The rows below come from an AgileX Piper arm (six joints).
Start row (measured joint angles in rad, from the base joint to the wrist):
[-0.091 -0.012 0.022 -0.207 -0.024 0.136]
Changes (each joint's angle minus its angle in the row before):
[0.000 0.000 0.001 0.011 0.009 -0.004]
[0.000 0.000 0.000 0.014 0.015 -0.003]
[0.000 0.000 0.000 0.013 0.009 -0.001]
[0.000 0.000 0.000 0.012 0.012 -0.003]
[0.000 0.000 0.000 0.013 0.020 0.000]
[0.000 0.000 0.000 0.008 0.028 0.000]
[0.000 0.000 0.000 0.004 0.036 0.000]
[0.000 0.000 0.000 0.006 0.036 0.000]
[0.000 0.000 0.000 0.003 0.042 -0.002]
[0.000 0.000 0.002 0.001 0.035 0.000]
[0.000 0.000 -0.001 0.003 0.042 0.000]
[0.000 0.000 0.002 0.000 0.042 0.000]
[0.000 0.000 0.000 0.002 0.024 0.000]
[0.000 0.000 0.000 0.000 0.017 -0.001]
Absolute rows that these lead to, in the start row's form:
[-0.091 -0.012 0.023 -0.196 -0.015 0.132]
[-0.091 -0.012 0.023 -0.182 0.000 0.129]
[-0.091 -0.012 0.023 -0.169 0.009 0.128]
[-0.091 -0.012 0.023 -0.157 0.021 0.125]
[-0.091 -0.012 0.023 -0.144 0.041 0.125]
[-0.091 -0.012 0.023 -0.136 0.069 0.125]
[-0.091 -0.012 0.023 -0.132 0.105 0.125]
[-0.091 -0.012 0.023 -0.126 0.141 0.125]
[-0.091 -0.012 0.023 -0.123 0.183 0.123]
[-0.091 -0.012 0.025 -0.122 0.218 0.123]
[-0.091 -0.012 0.024 -0.119 0.260 0.123]
[-0.091 -0.012 0.026 -0.119 0.302 0.123]
[-0.091 -0.012 0.026 -0.117 0.326 0.123]
[-0.091 -0.012 0.026 -0.117 0.343 0.122]

